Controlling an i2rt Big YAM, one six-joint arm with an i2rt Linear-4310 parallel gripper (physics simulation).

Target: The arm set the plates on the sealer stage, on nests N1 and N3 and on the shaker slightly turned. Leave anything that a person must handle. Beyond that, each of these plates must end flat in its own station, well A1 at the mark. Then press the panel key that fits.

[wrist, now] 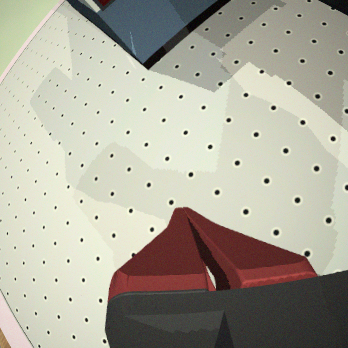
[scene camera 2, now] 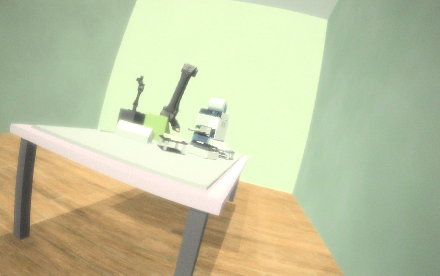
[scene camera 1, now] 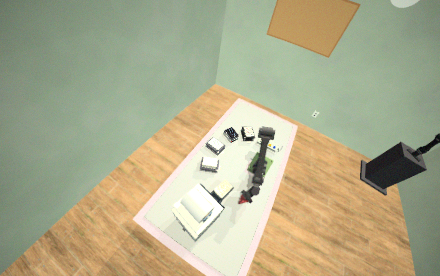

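Observation:
My gripper [scene camera 1: 242, 200] [scene camera 2: 177, 130] [wrist: 180, 218] is shut and empty, its red fingertips together above the dotted table mat. The white sealer [scene camera 1: 196, 212] [scene camera 2: 210, 121] stands beside it; its blue lower body [wrist: 150, 30] shows at the top of the wrist view. A pale-topped plate [scene camera 1: 223, 188] lies on the stage in front of the sealer. Two white-topped plates [scene camera 1: 215, 144] [scene camera 1: 210, 162] sit on stands along the far side. A pale-topped item [scene camera 1: 248, 132] stands on a dark unit beyond them. The key panel [scene camera 1: 272, 146] is partly behind the arm. Nest labels and A1 marks are too small to read.
A dark rack [scene camera 1: 231, 133] stands between the plates and the dark unit. The green base plate [scene camera 1: 268, 165] lies under the arm. A white sloped box [scene camera 2: 134, 131] stands on the table in the second scene view. The table's pink edge [scene camera 1: 171, 253] runs around the mat.

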